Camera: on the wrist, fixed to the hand. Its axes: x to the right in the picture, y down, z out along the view.
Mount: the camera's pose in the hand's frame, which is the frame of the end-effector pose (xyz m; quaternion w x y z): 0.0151 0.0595 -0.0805 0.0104 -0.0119 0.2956 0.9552
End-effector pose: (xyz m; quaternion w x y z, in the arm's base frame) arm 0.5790 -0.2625 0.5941 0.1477 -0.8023 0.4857 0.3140
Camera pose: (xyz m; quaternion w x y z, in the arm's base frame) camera 0.5611 -0.3453 0.6495 0.4515 -0.3610 -0.8113 0.0870
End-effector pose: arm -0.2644 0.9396 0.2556 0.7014 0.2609 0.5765 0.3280
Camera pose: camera -0.3509 0.9887 0.2742 0.4733 -0.4481 0.0398 -0.7574
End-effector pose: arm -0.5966 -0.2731 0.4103 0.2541 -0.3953 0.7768 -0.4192
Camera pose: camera -0.6874 -0.2293 0.4005 0.1687 0.8588 0.4658 0.1307
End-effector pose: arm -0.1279 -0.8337 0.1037 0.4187 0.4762 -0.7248 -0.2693
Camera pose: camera -0.0890 -0.8230 0.1965 0.4815 -0.6128 -0.3354 0.5293
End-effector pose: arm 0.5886 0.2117 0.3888 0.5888 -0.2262 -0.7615 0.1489
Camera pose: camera 0.6732 0.2671 0.3931 0.0863 -0.7808 0.3804 0.4881
